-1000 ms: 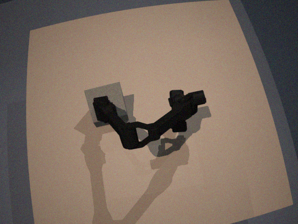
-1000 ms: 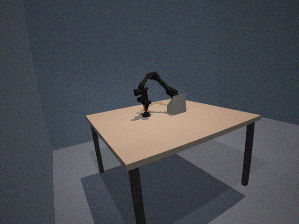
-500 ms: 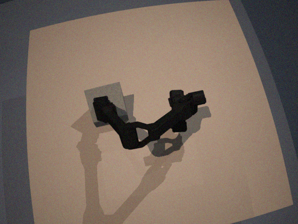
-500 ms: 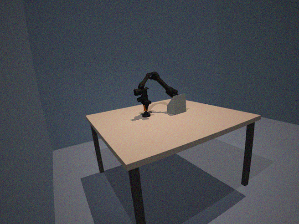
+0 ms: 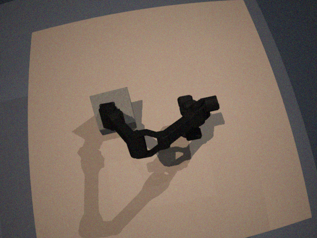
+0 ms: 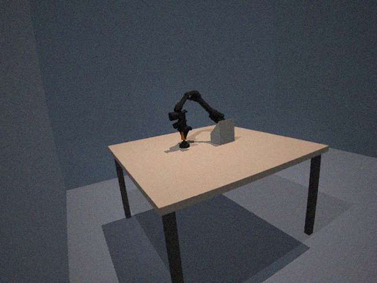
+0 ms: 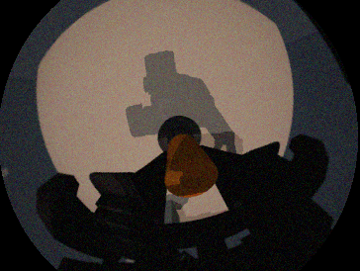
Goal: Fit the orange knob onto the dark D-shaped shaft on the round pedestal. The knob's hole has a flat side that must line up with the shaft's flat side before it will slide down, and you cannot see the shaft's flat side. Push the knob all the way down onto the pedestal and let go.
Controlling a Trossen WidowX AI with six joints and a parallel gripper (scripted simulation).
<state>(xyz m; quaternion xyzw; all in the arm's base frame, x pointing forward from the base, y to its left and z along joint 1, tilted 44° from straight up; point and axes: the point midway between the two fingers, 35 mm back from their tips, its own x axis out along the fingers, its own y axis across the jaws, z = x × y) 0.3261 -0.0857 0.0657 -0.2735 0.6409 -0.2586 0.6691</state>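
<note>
Now: gripper tip 2 cm below the orange knob. From my gripper tip the other things lie so: round pedestal: 4 cm below.
</note>
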